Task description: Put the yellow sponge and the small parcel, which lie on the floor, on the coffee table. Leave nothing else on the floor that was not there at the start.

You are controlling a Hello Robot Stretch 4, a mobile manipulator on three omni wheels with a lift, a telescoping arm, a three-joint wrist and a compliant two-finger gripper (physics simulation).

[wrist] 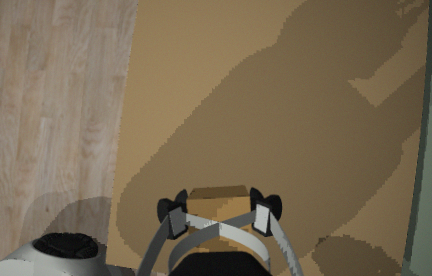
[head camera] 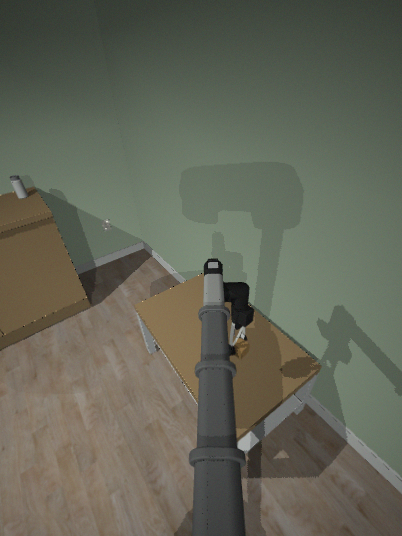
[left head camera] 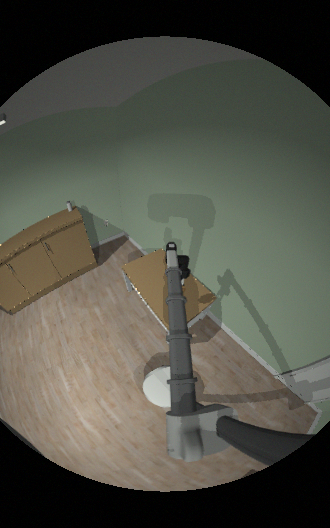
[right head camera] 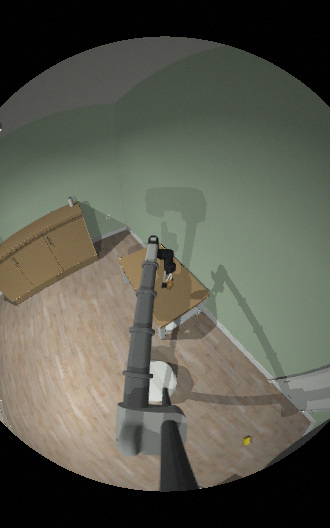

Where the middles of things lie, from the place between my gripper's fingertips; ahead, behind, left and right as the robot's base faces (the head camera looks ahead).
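Small brown parcel point(wrist: 218, 204): 10 mm to the right of my hand, 10 mm behind it, 20 mm above it.
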